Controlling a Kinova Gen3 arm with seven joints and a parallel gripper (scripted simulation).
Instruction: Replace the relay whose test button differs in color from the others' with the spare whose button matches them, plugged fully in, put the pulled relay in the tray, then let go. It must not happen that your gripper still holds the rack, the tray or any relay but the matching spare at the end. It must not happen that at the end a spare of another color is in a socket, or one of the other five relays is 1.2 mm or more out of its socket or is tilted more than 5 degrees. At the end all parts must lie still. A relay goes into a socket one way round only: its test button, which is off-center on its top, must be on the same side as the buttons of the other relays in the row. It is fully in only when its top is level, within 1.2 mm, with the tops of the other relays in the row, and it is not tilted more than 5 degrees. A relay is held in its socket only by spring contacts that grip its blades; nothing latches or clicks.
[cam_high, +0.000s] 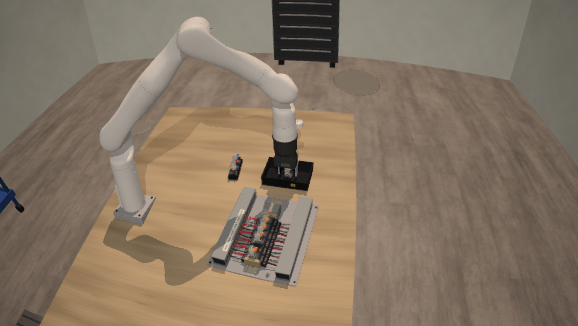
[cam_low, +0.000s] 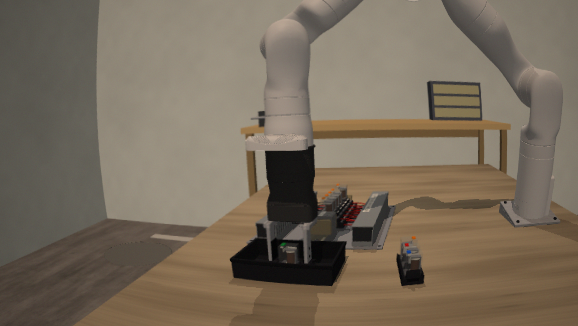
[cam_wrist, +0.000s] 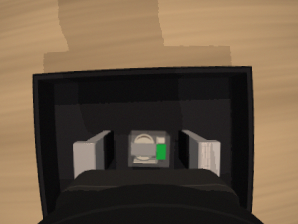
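Now: the black tray 2 cm below my hand. From my hand the other things lie so: spare relay (20 cm behind, 4 cm to the left, 1 cm below); spare holder (20 cm behind, 3 cm below, 1 cm to the left).
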